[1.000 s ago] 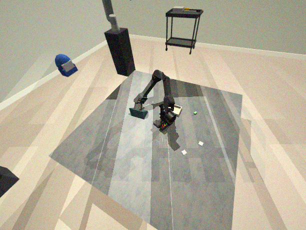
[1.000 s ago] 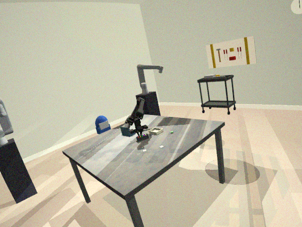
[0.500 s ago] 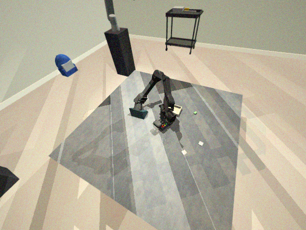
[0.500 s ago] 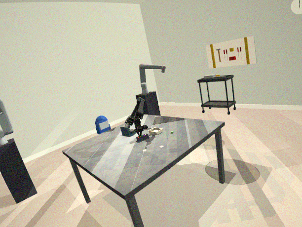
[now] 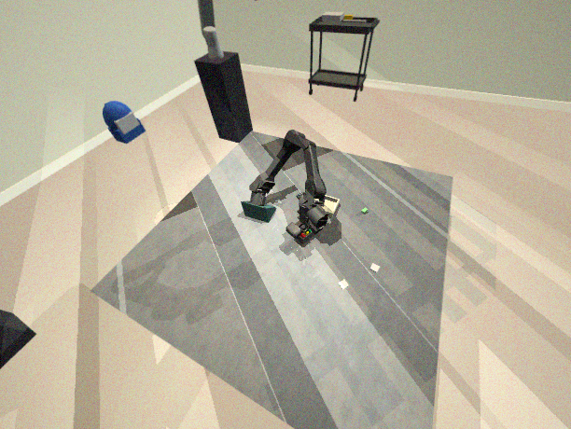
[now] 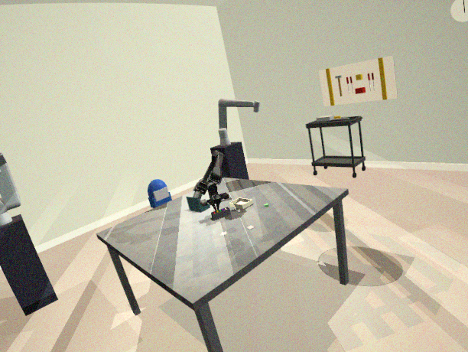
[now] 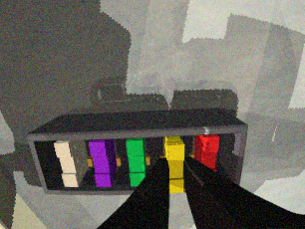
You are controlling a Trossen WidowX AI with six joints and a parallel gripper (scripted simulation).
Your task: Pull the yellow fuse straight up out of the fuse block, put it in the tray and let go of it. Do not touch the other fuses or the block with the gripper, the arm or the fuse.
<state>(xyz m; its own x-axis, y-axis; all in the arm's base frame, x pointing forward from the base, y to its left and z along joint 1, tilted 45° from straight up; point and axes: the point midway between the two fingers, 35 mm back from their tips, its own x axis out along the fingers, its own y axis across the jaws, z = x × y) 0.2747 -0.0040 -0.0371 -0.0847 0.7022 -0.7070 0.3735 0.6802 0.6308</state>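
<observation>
Right now the red fuse is 20 mm to the right of my gripper tip, 20 mm below it and 10 mm behind it. Also, from my gripper tip: yellow fuse: 10 mm below; then purple fuse: 40 mm to the left, 20 mm below, 10 mm ahead; then green fuse: 20 mm to the left, 20 mm below, 10 mm ahead.
</observation>
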